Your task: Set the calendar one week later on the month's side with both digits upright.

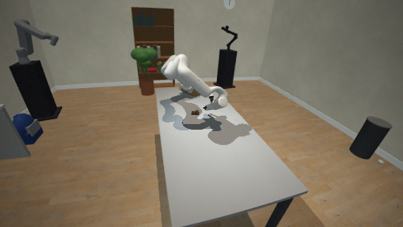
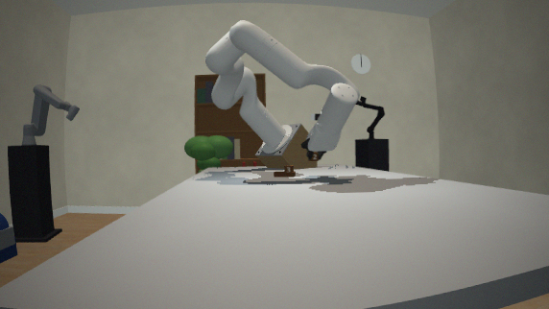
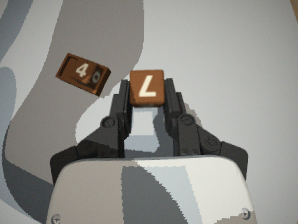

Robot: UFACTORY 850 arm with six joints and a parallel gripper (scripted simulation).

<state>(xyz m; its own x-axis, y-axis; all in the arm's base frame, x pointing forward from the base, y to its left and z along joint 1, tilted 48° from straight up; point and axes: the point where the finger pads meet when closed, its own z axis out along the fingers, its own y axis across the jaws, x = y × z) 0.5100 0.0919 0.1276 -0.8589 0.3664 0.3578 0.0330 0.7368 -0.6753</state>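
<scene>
Now: hand 9 cm to the left of the tray, 7 cm past it and 7 cm above it. The rest, counted from my hand: brown cube: 2 cm behind, 1 cm below.
</scene>
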